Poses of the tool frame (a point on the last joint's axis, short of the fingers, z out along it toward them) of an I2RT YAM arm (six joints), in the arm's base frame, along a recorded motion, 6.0 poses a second.
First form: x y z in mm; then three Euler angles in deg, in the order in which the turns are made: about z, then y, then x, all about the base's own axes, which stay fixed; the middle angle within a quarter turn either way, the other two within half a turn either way.
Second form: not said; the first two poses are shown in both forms.
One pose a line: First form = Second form
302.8 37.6 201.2 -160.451 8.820 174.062 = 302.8 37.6 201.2 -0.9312 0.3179 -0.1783 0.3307 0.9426 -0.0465
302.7 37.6 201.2 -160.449 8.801 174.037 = 302.7 37.6 201.2 -0.9312 0.3179 -0.1782 0.3307 0.9426 -0.0470
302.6 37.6 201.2 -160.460 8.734 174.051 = 302.6 37.6 201.2 -0.9315 0.3178 -0.1770 0.3306 0.9426 -0.0472
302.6 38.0 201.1 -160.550 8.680 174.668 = 302.6 38.0 201.1 -0.9321 0.3183 -0.1726 0.3292 0.9435 -0.0376
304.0 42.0 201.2 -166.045 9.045 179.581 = 304.0 42.0 201.2 -0.9584 0.2400 -0.1543 0.2382 0.9707 0.0308
